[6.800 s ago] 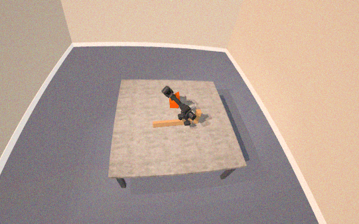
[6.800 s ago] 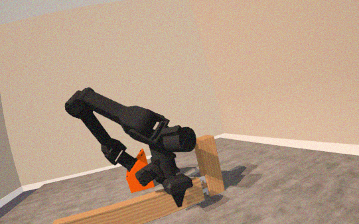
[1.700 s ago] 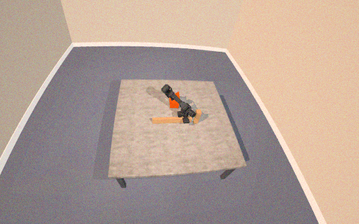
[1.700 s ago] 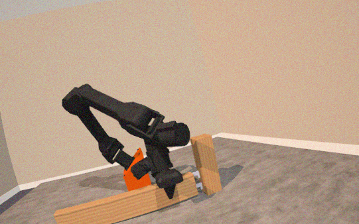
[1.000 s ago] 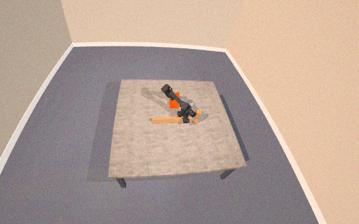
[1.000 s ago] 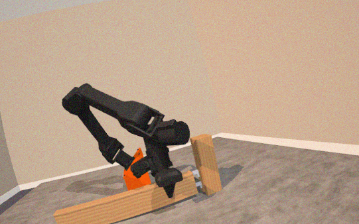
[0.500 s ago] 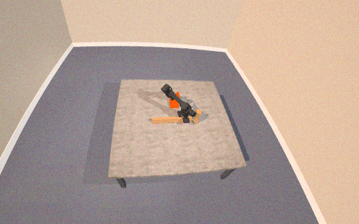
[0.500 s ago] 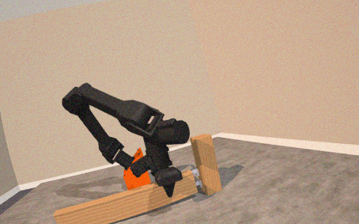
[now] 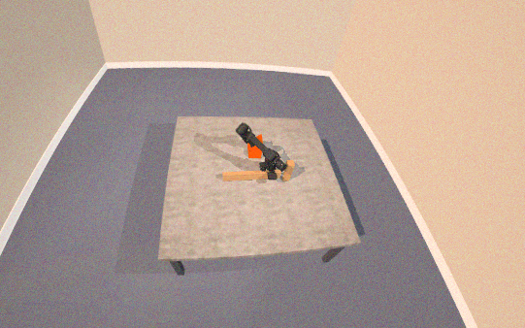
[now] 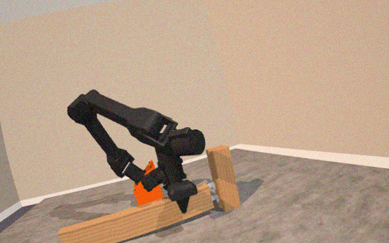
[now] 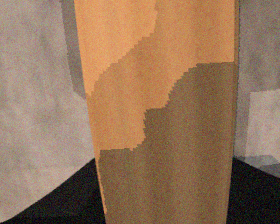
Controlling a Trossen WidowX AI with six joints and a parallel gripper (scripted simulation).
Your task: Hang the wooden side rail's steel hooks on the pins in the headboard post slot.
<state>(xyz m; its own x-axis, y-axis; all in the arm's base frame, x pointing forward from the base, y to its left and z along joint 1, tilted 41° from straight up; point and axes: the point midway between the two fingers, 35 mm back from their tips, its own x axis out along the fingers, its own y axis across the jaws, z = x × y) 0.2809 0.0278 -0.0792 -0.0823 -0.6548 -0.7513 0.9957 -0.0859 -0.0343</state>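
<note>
Now: the headboard post 10 mm ahead of my gripper tip, 130 mm to the left of it and 40 mm above it.
</note>
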